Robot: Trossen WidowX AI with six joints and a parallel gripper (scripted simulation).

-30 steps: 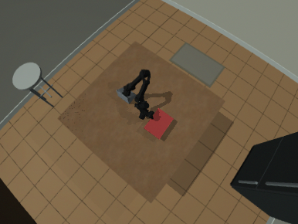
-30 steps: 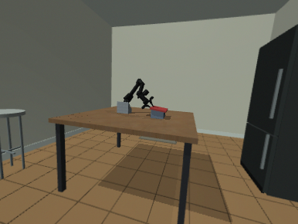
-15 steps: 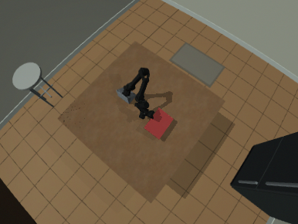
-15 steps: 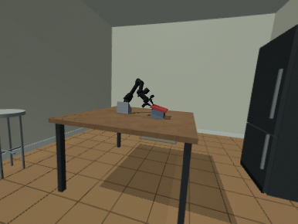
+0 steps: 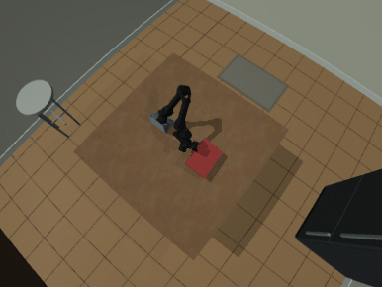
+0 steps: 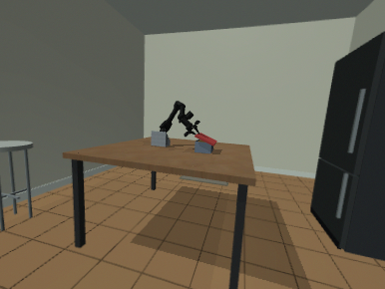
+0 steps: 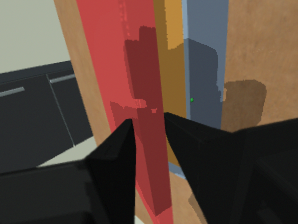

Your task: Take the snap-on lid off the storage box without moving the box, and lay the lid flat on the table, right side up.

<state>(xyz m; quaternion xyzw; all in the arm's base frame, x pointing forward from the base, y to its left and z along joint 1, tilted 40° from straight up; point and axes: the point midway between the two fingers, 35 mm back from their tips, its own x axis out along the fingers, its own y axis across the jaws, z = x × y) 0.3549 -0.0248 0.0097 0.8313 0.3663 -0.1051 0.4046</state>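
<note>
The red lid lies 80 mm ahead of my gripper tip, 10 mm to the left of it and 30 mm below it. Also, from my gripper tip: storage box 60 mm ahead, 10 mm to the left, 90 mm below.
</note>
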